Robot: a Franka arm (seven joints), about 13 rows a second.
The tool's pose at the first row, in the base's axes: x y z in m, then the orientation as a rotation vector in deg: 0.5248 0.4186 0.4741 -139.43 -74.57 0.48
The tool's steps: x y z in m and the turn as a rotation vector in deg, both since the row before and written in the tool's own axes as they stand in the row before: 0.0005 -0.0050 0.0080 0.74 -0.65 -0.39; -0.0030 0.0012 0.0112 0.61 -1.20 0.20; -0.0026 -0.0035 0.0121 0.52 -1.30 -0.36; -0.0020 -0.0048 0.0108 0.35 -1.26 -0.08; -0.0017 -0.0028 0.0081 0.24 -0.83 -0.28; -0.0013 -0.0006 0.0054 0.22 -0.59 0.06; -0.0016 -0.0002 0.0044 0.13 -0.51 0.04; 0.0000 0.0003 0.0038 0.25 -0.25 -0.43; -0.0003 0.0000 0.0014 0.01 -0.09 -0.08; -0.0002 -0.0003 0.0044 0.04 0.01 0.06
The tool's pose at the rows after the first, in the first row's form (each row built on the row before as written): 0.5196 0.4241 0.4684 -138.75 -75.09 1.65; 0.5167 0.4247 0.4571 -138.71 -75.17 3.56; 0.5098 0.4281 0.4468 -138.38 -75.99 5.38; 0.5023 0.4320 0.4383 -138.36 -76.51 7.12; 0.4971 0.4342 0.4317 -138.17 -77.12 8.21; 0.4945 0.4349 0.4268 -138.17 -77.22 9.09; 0.4923 0.4348 0.4227 -138.21 -77.34 9.81; 0.4915 0.4356 0.4191 -137.75 -77.86 10.16; 0.4909 0.4357 0.4178 -137.70 -77.99 10.26; 0.4893 0.4368 0.4138 -137.71 -77.90 10.29
